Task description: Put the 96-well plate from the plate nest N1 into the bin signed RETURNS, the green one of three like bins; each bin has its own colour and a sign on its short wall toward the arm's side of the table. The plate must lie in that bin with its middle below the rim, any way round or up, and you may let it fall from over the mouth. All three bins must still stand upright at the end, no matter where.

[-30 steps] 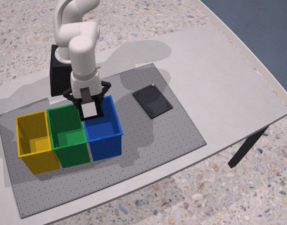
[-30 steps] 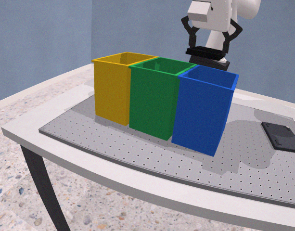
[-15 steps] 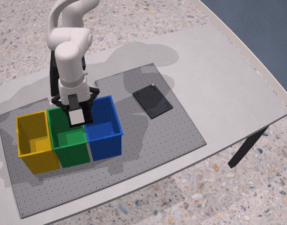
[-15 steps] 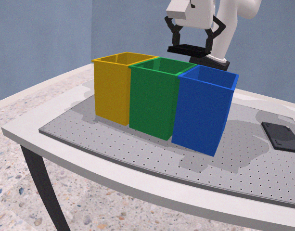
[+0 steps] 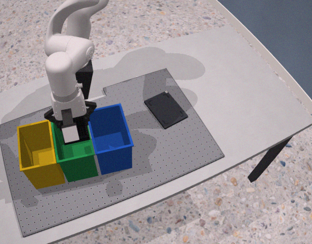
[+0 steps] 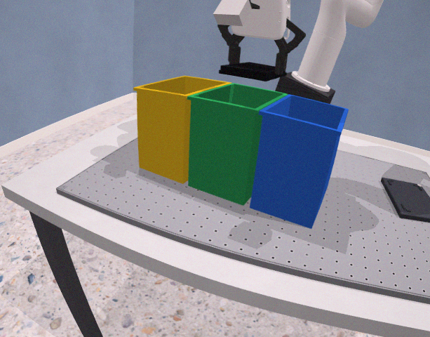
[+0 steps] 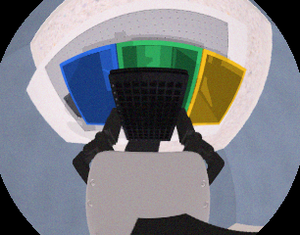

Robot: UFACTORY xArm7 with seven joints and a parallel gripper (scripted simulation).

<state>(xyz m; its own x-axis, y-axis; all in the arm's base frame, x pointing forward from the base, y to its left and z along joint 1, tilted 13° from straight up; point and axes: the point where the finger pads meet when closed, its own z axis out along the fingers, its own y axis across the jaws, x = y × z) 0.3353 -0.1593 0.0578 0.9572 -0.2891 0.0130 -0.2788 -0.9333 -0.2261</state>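
Right now the green bin is 150 mm below my hand and 20 mm to the right of it. From my hand the other things lie so: blue bin (150 mm below, 110 mm to the left, 40 mm ahead); yellow bin (150 mm to the right, 150 mm below, 40 mm behind); black 96-well plate (10 mm below).
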